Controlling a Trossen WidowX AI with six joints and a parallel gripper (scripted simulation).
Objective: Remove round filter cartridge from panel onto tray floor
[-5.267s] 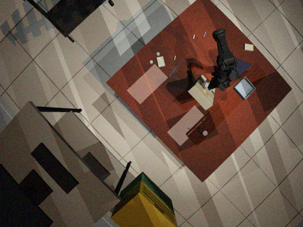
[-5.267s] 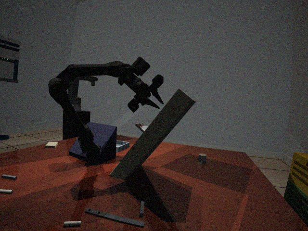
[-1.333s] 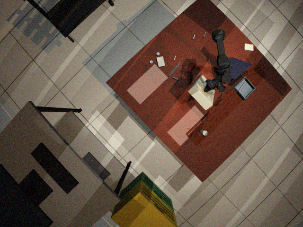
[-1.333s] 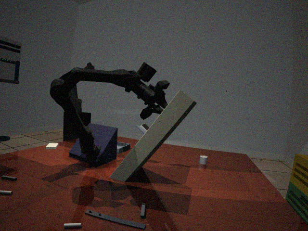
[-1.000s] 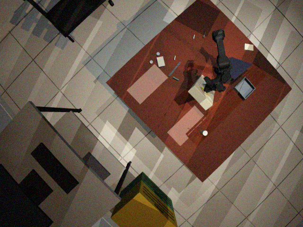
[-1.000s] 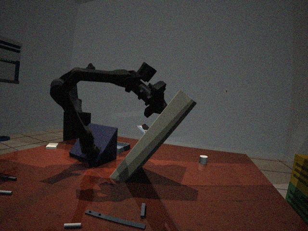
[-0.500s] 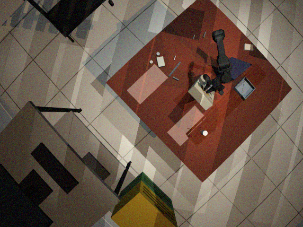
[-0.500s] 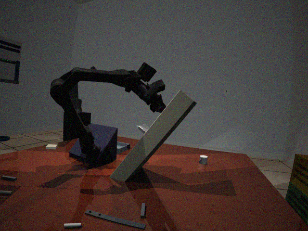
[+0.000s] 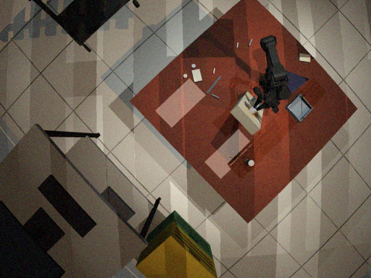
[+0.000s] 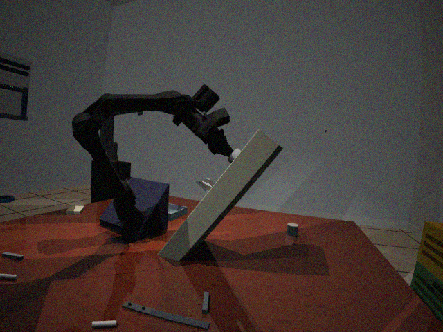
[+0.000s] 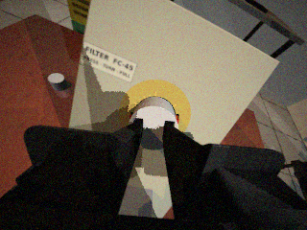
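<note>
My gripper tip is 39 cm past the grey-blue tray, 29 cm above it and 27 cm to the right of it. The rest, counted from my gripper tip: round white filter cartridge: 1 cm below, 1 cm ahead.
</note>
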